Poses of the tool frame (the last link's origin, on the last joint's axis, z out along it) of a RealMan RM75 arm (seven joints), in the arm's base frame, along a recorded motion.
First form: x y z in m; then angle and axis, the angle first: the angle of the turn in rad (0 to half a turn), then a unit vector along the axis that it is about.
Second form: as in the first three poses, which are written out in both.
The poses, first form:
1: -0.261 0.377 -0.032 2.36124 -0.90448 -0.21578 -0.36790
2: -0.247 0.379 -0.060 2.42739 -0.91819 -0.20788 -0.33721
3: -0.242 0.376 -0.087 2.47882 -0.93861 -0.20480 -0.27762
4: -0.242 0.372 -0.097 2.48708 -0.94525 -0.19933 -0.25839
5: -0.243 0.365 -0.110 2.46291 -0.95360 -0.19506 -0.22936
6: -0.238 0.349 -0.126 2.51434 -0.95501 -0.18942 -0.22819
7: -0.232 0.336 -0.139 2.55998 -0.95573 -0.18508 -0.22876
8: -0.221 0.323 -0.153 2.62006 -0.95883 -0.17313 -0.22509
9: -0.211 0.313 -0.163 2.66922 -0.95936 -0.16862 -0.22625
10: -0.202 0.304 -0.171 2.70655 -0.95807 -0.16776 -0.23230
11: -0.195 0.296 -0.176 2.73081 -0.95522 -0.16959 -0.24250
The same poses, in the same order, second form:
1: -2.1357 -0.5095 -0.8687 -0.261 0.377 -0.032
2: -2.2288 -0.5046 -0.8185 -0.247 0.379 -0.060
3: -2.3266 -0.5077 -0.6882 -0.242 0.376 -0.087
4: -2.3509 -0.4958 -0.6426 -0.242 0.372 -0.097
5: -2.3486 -0.4804 -0.5649 -0.243 0.365 -0.110
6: -2.4012 -0.4763 -0.5737 -0.238 0.349 -0.126
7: -2.4466 -0.4738 -0.5856 -0.232 0.336 -0.139
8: -2.5122 -0.4536 -0.5898 -0.221 0.323 -0.153
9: -2.5608 -0.4501 -0.6039 -0.211 0.313 -0.163
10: -2.5931 -0.4540 -0.6287 -0.202 0.304 -0.171
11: -2.6085 -0.4631 -0.6622 -0.195 0.296 -0.176
